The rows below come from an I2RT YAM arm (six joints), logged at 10 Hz.
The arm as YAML. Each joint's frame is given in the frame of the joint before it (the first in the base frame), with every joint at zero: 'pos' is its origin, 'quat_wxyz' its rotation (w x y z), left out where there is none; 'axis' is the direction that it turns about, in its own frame. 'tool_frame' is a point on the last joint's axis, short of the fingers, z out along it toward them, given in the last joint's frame.
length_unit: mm
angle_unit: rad
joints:
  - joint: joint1
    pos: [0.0, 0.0, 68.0]
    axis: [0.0, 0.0, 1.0]
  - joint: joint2
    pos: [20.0, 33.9, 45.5]
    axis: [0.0, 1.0, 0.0]
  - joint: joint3
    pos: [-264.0, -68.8, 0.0]
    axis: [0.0, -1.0, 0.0]
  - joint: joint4
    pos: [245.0, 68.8, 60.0]
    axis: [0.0, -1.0, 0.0]
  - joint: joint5
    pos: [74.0, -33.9, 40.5]
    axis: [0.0, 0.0, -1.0]
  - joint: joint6
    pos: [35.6, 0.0, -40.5]
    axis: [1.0, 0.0, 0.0]
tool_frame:
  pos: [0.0, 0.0, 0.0]
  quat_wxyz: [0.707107, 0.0, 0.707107, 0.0]
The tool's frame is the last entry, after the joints.
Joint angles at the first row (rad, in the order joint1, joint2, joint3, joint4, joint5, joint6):
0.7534, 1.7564, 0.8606, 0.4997, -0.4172, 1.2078
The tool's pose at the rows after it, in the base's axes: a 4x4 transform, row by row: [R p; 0 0 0 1], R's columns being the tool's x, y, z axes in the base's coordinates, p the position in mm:
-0.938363, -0.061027, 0.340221, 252.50; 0.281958, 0.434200, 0.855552, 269.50; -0.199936, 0.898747, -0.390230, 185.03; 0, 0, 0, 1
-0.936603, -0.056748, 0.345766, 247.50; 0.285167, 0.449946, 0.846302, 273.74; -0.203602, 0.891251, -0.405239, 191.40; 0, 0, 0, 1
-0.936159, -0.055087, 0.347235, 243.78; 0.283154, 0.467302, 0.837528, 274.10; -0.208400, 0.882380, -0.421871, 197.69; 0, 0, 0, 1
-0.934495, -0.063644, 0.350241, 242.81; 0.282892, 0.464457, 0.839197, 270.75; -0.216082, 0.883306, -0.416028, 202.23; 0, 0, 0, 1
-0.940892, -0.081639, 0.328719, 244.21; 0.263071, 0.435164, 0.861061, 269.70; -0.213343, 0.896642, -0.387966, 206.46; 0, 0, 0, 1
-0.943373, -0.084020, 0.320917, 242.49; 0.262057, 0.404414, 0.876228, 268.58; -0.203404, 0.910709, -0.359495, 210.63; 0, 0, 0, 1
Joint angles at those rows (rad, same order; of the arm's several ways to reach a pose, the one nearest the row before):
0.7826, 1.7404, 0.8939, 0.4137, -0.3755, 1.1840
0.8030, 1.7225, 0.9092, 0.3679, -0.3459, 1.1858
0.8124, 1.6994, 0.9196, 0.3176, -0.3299, 1.1789
0.8077, 1.6790, 0.9143, 0.3089, -0.3330, 1.1720
0.7993, 1.6737, 0.9150, 0.3289, -0.3733, 1.1716
0.7989, 1.6602, 0.9050, 0.3558, -0.3911, 1.1915

